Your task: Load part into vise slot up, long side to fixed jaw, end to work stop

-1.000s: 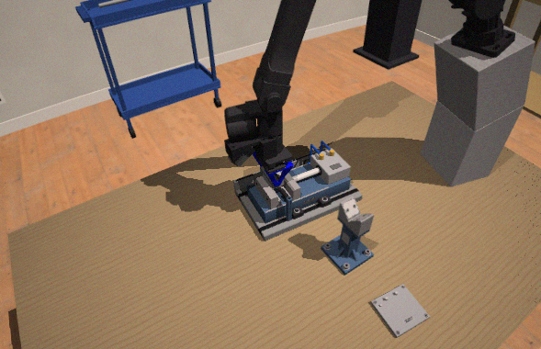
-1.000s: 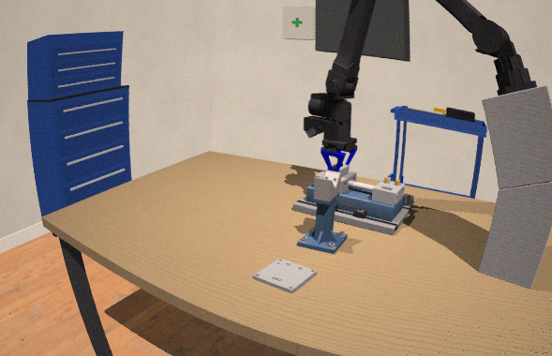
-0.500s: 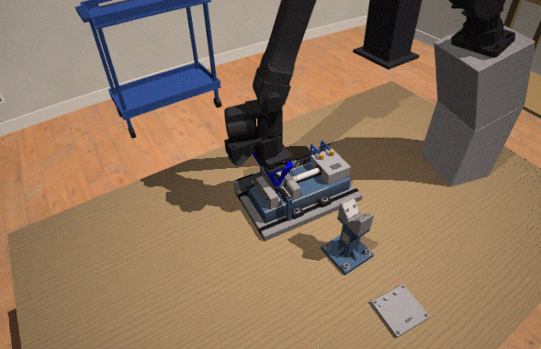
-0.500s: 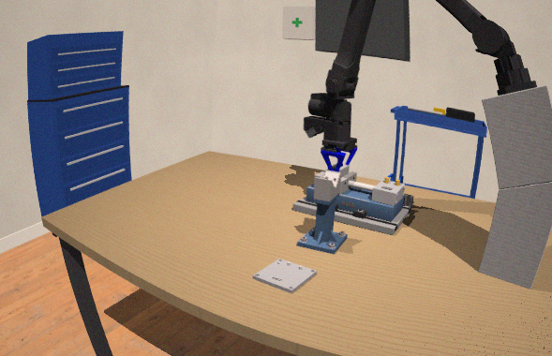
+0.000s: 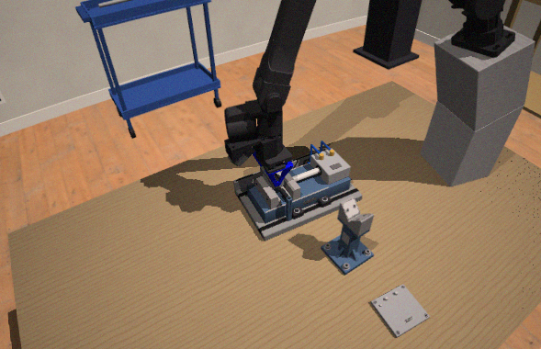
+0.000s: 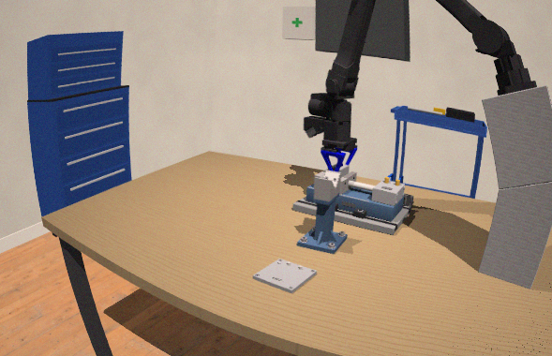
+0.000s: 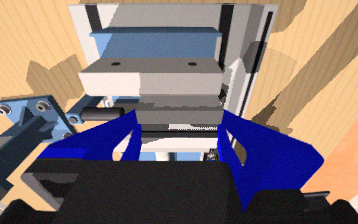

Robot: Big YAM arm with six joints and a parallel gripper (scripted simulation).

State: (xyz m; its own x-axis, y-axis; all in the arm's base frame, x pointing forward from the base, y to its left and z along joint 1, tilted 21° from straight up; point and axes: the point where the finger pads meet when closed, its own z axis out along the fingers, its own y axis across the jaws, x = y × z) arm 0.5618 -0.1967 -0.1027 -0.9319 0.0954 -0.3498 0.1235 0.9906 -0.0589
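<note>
Right now the part is 10 mm above my hand. The rest, counted from my hand: moving jaw 30 mm behind, 20 mm to the left, 20 mm below; work stop rod 70 mm to the left, 10 mm below, 10 mm ahead; fixed jaw 30 mm ahead, 20 mm to the left, 20 mm below.
</note>
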